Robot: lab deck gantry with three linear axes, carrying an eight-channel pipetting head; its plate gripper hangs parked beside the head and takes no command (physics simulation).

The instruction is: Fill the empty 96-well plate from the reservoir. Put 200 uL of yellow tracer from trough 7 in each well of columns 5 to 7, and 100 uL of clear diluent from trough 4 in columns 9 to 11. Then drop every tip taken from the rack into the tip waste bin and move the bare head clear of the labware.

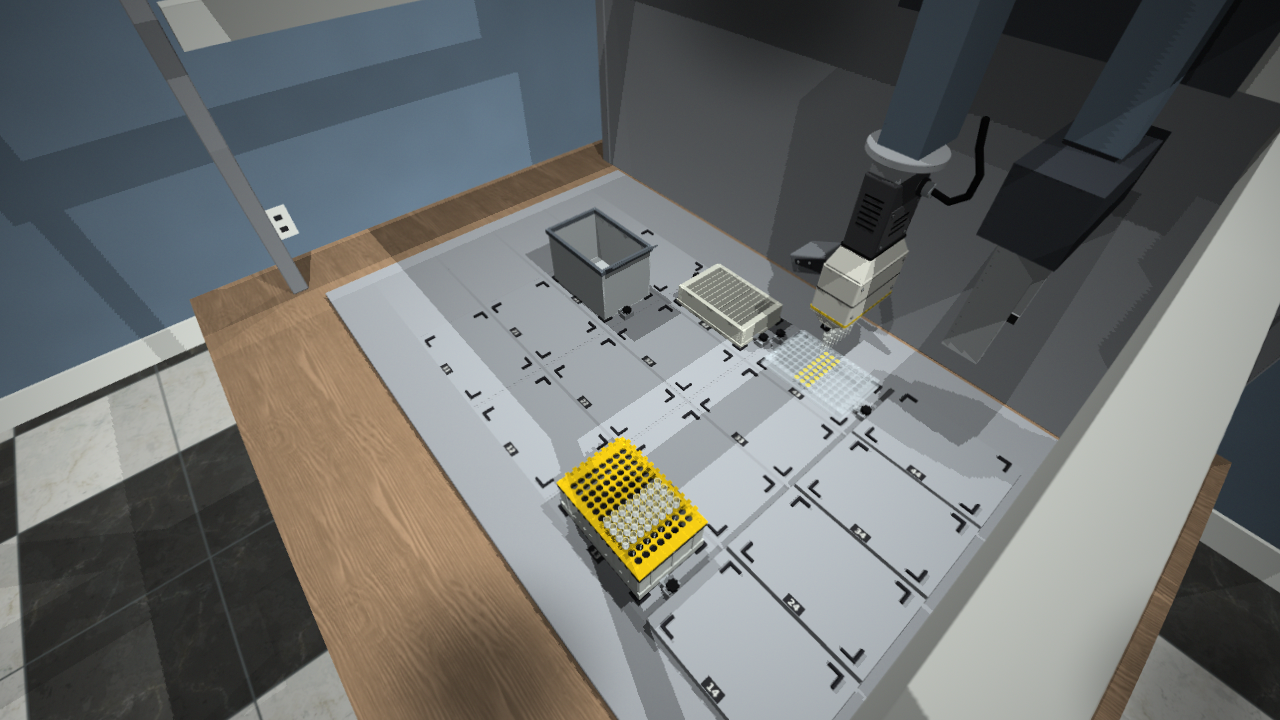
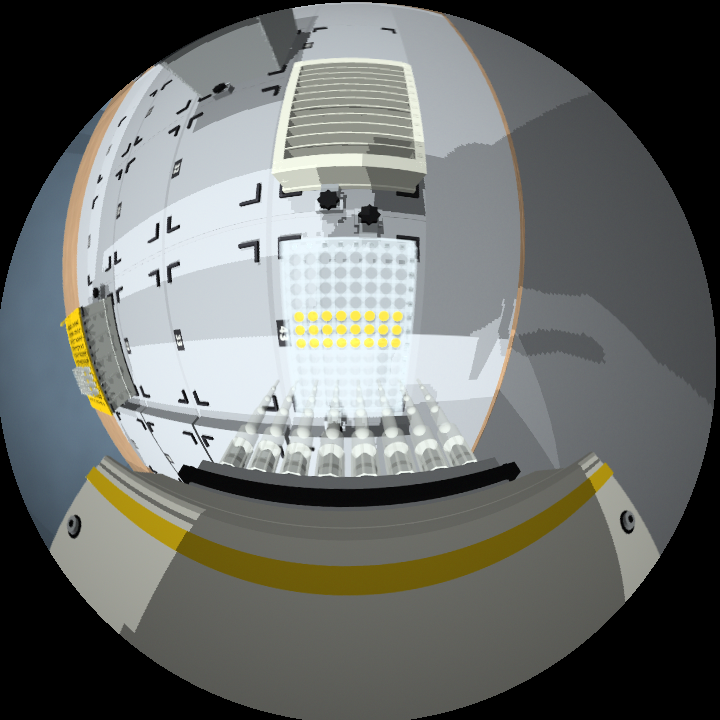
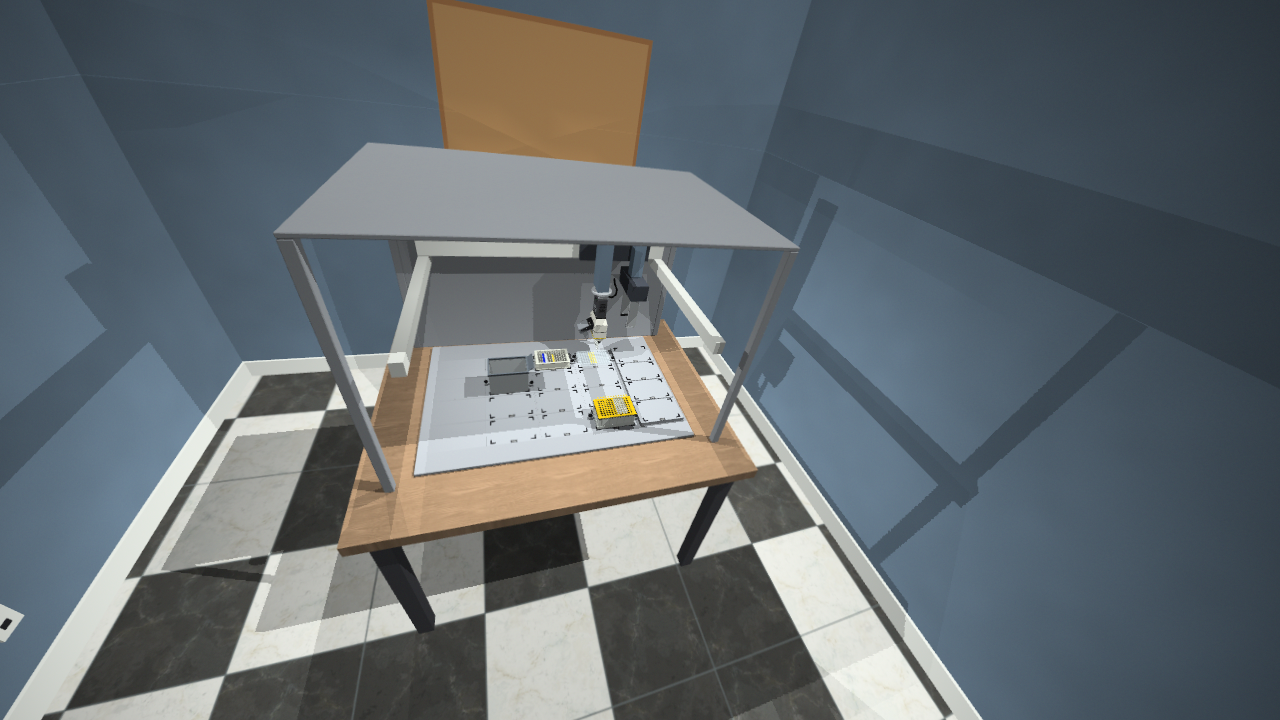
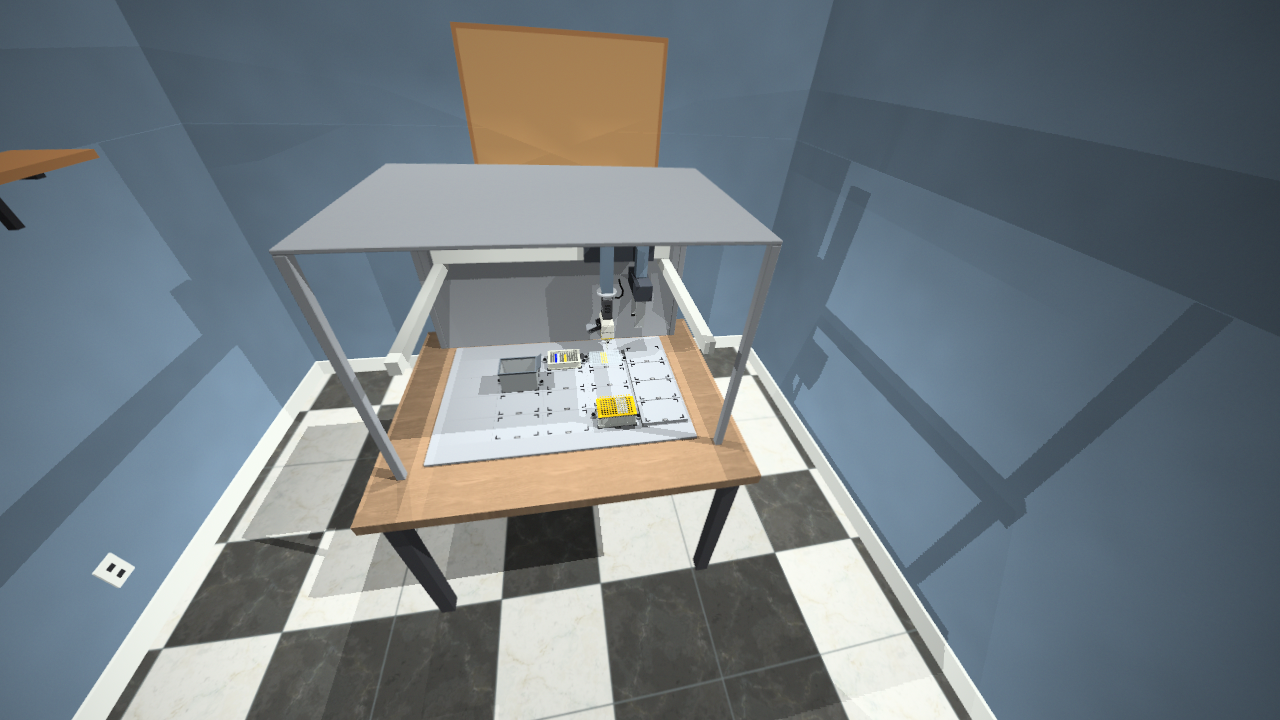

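Note:
The eight-channel head (image 1: 857,284) (image 3: 598,327) (image 4: 606,329) hangs above the far end of the 96-well plate (image 1: 848,385) (image 2: 286,288). Its eight fitted tips (image 2: 362,429) look clear. Columns 5 to 7 of the plate are yellow; the other wells show no yellow. The reservoir (image 1: 760,328) (image 2: 349,166) (image 3: 552,365) (image 4: 563,366) stands beside the plate. The yellow tip rack (image 1: 640,571) (image 2: 72,339) (image 3: 614,409) (image 4: 615,408) holds several columns of clear tips among empty holes. My plate gripper (image 1: 989,308) hangs parked right of the head; its finger opening is unclear.
The grey tip waste bin (image 1: 577,282) (image 3: 509,381) (image 4: 519,374) stands beyond the reservoir, with something small and pale inside. Black knobs (image 2: 328,199) (image 2: 368,214) sit between reservoir and plate. Frame posts (image 3: 338,358) (image 4: 340,367) rise from the table corners.

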